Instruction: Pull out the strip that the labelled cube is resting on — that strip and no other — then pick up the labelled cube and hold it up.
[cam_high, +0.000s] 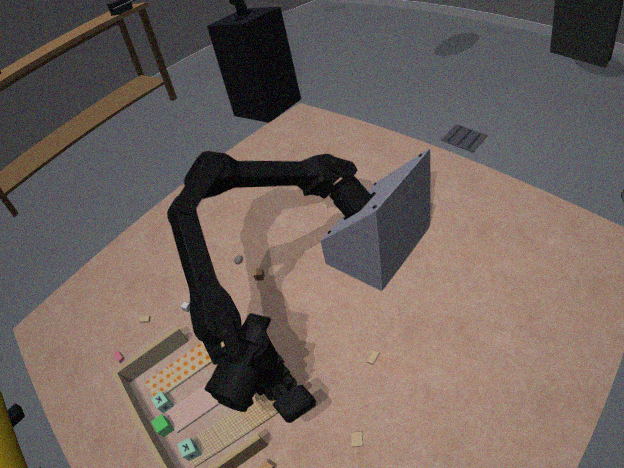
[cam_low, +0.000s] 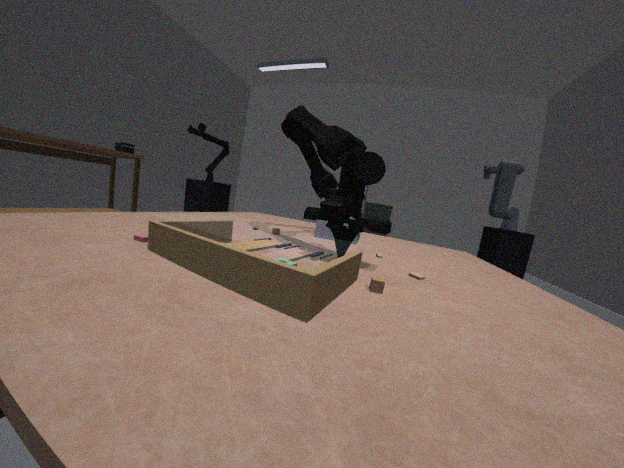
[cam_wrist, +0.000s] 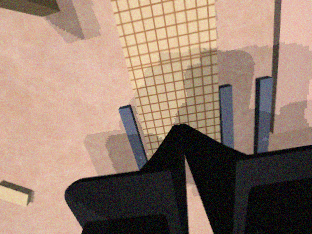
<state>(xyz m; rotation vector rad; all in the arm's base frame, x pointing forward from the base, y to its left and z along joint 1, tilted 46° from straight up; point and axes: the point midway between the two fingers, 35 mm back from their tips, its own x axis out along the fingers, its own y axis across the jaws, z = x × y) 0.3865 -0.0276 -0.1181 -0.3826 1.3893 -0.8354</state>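
My gripper tip is 100 mm short of the grid strip, 30 mm to the left of it and 10 mm above it. Round my gripper tip: pink piece 380 mm to the right, 170 mm ahead, 10 mm below.
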